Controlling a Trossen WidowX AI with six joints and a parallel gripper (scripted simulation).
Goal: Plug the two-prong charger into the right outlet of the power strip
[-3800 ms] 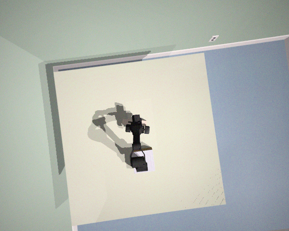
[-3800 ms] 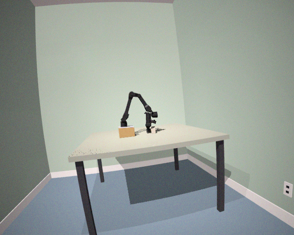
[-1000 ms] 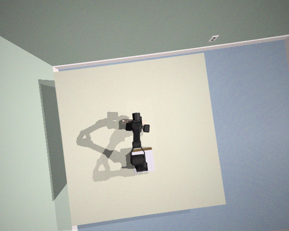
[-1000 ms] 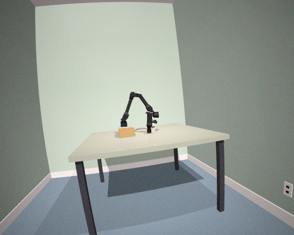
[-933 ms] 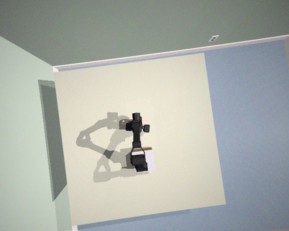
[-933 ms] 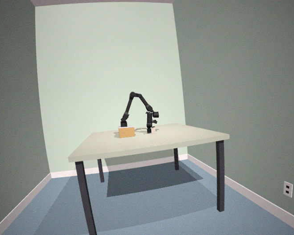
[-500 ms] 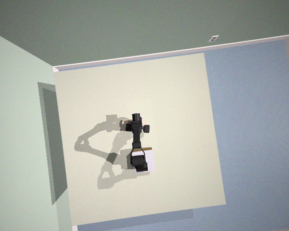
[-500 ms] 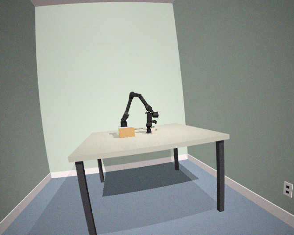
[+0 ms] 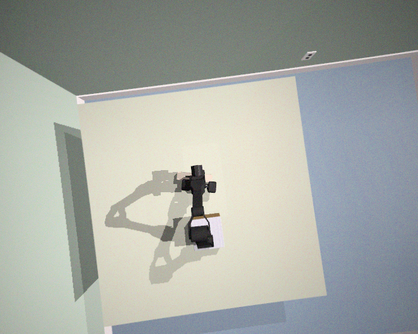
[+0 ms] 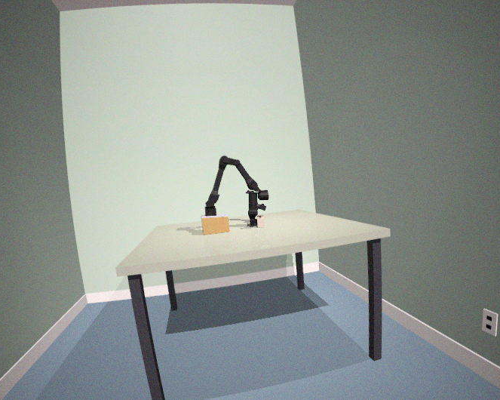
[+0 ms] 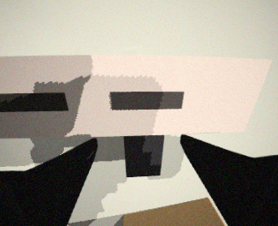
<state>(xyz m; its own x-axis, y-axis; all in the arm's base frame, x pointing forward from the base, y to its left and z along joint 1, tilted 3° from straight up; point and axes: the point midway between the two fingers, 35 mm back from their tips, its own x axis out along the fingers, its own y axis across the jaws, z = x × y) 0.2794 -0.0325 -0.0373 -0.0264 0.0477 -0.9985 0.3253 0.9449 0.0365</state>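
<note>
The dark two-prong charger is 2 cm ahead of my gripper tip, 1 cm to the right of it and 1 cm above it.
</note>
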